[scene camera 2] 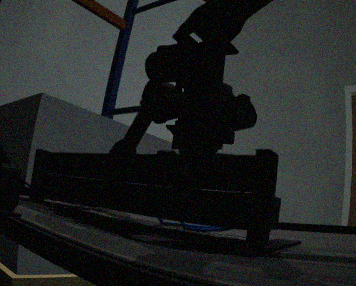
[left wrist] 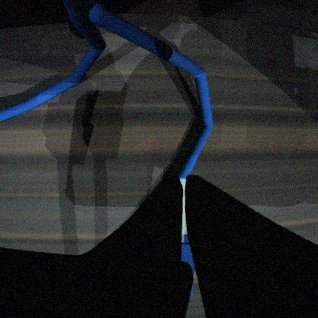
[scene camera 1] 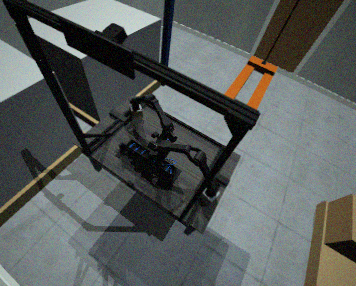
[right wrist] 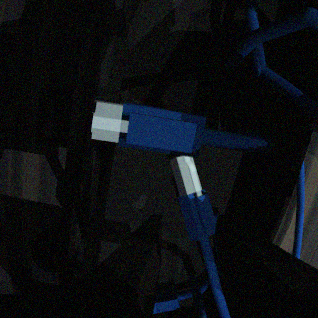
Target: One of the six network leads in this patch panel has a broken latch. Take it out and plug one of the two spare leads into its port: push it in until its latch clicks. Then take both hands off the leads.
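Frame: origin at the left arm's base, x ahead, y left, z up, level; millimetres.
Where they show: left gripper, fingertip midpoint: (left wrist: 180, 185); right gripper, fingertip midpoint: (scene camera 1: 160, 163) (right wrist: 188, 224); left arm's base, link origin: (scene camera 1: 135, 107); right arm's base, link origin: (scene camera 1: 210, 192).
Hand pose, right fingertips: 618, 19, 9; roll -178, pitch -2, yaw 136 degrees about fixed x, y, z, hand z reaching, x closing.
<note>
Things, the pixels of their top centre, and the offset from my right fingertips, as dx, dy, dz. "pt": a spot on its surface instead. Level surfaces: height alone.
- black patch panel, top centre: (scene camera 2: 134, 156) (scene camera 1: 148, 156) -68, -73, +30
- white-tipped plug, surface spot: (left wrist: 183, 208) pt -160, +55, -28
- lead's cable, surface spot: (left wrist: 204, 104) pt -150, +9, -66
- lying crosswise, surface spot: (right wrist: 158, 127) pt -19, -39, +16
- pointing up, surface spot: (right wrist: 189, 178) pt -7, +1, -43
- table, surface height: dz -79
- blue cable, surface spot: (left wrist: 47, 94) pt -79, +51, -73
The black patch panel (scene camera 1: 140, 163) (scene camera 2: 148, 176) stands mid-table with blue leads (scene camera 1: 132, 147) plugged into its top. My left gripper (scene camera 1: 168, 138) (left wrist: 180, 185) is shut on the white-tipped plug (left wrist: 183, 208) of a blue lead. It holds the plug above the wooden table behind the panel, and the lead's cable (left wrist: 204, 104) trails away. My right gripper (scene camera 1: 157, 150) hovers over the panel's right end, open and empty. The right wrist view shows two spare leads below it, one lying crosswise (right wrist: 158, 127) and one pointing up (right wrist: 189, 178). Scene camera 2 shows both arms only as dark silhouettes.
A black gantry frame (scene camera 1: 194, 91) spans the table (scene camera 1: 194, 167). Loose blue cable (scene camera 1: 170, 165) (scene camera 2: 199, 227) lies beside the panel's right end. Another blue cable (left wrist: 47, 94) crosses the left wrist view.
</note>
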